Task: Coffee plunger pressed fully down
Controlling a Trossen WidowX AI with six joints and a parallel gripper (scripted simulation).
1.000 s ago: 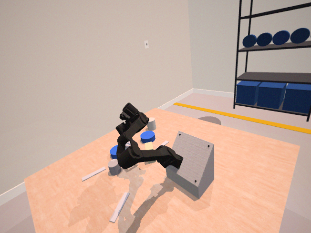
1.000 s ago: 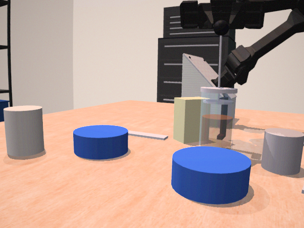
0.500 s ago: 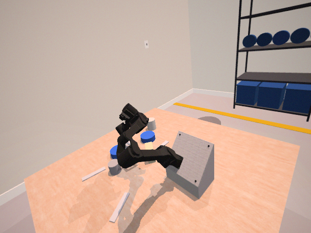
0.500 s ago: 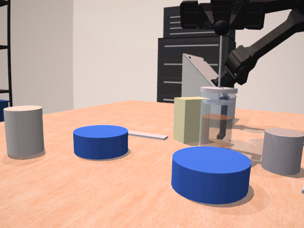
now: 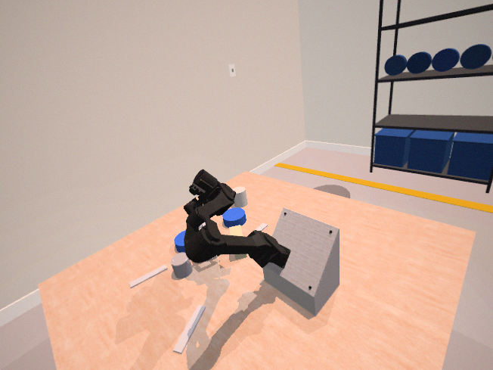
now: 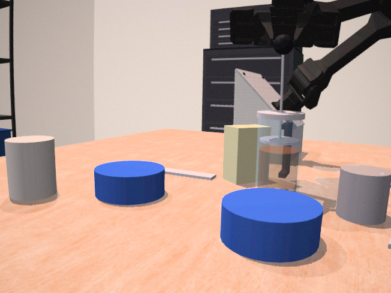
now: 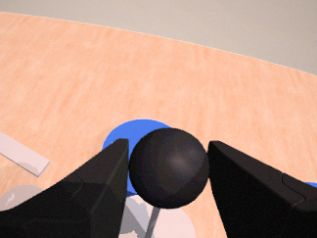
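The glass coffee press is 30 mm behind my gripper tip and 130 mm below it. From my gripper tip the other things lie so: pale yellow block: 120 mm behind, 90 mm to the right, 200 mm below.
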